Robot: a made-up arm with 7 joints. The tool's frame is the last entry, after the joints. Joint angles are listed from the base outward. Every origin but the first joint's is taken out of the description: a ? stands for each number. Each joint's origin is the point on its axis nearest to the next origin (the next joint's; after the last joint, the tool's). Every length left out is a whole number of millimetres.
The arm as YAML. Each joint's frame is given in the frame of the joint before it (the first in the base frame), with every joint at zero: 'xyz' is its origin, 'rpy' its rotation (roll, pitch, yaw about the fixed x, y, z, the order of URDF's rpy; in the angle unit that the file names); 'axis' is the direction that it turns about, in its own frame. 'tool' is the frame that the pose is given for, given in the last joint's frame.
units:
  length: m
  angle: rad
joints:
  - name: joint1
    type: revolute
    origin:
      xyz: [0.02, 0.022, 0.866]
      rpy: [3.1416, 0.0, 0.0]
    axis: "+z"
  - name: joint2
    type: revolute
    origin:
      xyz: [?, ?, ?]
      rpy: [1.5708, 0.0, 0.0]
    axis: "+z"
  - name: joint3
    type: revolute
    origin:
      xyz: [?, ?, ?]
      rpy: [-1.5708, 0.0, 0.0]
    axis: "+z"
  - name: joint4
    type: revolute
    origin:
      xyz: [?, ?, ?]
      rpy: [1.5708, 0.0, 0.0]
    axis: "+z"
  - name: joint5
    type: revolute
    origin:
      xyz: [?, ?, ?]
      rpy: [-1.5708, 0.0, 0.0]
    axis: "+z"
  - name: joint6
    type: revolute
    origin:
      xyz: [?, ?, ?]
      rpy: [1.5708, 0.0, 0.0]
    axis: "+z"
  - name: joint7
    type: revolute
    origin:
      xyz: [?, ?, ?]
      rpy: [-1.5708, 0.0, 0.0]
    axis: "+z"
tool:
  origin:
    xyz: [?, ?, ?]
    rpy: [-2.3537, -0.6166, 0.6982]
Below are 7 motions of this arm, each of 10 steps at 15 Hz.
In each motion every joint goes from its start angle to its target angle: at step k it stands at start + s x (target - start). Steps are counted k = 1, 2, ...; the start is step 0. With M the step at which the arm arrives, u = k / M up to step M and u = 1 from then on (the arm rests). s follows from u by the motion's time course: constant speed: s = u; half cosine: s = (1 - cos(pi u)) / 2; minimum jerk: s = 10 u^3 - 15 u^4 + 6 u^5.
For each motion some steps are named. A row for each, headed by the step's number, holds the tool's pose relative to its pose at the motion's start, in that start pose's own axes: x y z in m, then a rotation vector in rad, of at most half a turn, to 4 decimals.
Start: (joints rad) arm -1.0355 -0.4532 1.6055 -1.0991 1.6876 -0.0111 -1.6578
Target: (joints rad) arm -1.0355 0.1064 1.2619 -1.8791 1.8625 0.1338 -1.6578
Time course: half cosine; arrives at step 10
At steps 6, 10:
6: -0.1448 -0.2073 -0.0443 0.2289 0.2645 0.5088
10: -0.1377 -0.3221 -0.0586 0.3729 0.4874 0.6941

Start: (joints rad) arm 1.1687 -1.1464 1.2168 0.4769 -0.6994 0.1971 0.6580
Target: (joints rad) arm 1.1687 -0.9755 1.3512 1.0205 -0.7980 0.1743 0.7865
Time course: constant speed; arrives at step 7
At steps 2, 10:
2: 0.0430 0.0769 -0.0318 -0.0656 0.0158 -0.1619
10: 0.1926 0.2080 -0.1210 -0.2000 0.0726 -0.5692

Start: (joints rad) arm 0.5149 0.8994 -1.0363 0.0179 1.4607 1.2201 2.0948
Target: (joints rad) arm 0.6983 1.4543 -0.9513 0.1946 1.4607 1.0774 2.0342
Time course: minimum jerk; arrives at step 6
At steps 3, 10:
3: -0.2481 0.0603 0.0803 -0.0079 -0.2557 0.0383
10: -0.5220 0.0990 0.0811 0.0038 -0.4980 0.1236

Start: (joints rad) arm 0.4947 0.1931 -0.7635 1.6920 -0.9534 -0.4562 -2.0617
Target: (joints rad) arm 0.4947 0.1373 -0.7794 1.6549 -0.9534 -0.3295 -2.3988
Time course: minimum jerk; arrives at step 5
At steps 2, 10:
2: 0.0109 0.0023 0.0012 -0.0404 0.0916 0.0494
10: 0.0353 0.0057 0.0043 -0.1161 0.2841 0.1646

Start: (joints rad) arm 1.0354 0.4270 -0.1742 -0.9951 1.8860 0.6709 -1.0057
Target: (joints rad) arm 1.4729 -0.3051 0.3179 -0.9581 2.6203 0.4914 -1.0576
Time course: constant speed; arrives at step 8
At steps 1, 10:
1: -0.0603 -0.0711 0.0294 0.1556 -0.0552 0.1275
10: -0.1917 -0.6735 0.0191 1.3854 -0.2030 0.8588

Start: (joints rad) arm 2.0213 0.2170 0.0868 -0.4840 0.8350 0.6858 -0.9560
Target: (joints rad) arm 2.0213 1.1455 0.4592 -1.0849 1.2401 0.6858 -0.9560
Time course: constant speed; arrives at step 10
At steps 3, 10:
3: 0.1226 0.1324 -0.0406 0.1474 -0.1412 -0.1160
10: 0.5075 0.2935 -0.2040 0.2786 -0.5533 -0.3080

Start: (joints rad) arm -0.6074 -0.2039 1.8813 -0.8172 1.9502 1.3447 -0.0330
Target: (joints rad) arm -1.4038 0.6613 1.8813 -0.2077 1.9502 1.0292 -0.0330
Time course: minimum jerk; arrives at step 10
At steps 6, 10:
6: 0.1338 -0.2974 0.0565 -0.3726 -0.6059 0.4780
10: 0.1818 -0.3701 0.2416 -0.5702 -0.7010 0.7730

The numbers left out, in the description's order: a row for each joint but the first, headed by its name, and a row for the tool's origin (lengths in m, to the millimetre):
joint2: 0.002 0.055 0.0
joint3: -0.017 -0.51 0.0
joint4: -0.024 -0.027 0.0
joint5: 0.025 -0.388 0.0
joint6: -0.002 0.043 0.0
joint7: 0.002 -0.087 0.0
tool: 0.01 -0.022 0.0

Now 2 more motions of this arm.
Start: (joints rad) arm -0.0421 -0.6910 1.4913 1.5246 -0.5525 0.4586 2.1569
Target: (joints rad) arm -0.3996 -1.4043 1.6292 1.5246 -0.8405 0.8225 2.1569
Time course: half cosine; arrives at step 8
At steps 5, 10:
5: -0.0310 0.1766 -0.0799 -0.2161 0.1028 0.7809
10: -0.0812 0.2551 -0.1276 -0.3156 0.1564 1.1275

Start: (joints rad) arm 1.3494 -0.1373 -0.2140 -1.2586 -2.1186 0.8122 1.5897
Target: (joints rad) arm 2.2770 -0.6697 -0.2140 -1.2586 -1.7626 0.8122 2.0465
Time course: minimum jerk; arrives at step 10
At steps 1, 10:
1: -0.0039 0.0040 0.0007 -0.0038 -0.0097 -0.0043
10: -0.4690 0.4318 -0.3254 -0.2538 -1.1605 -0.0176

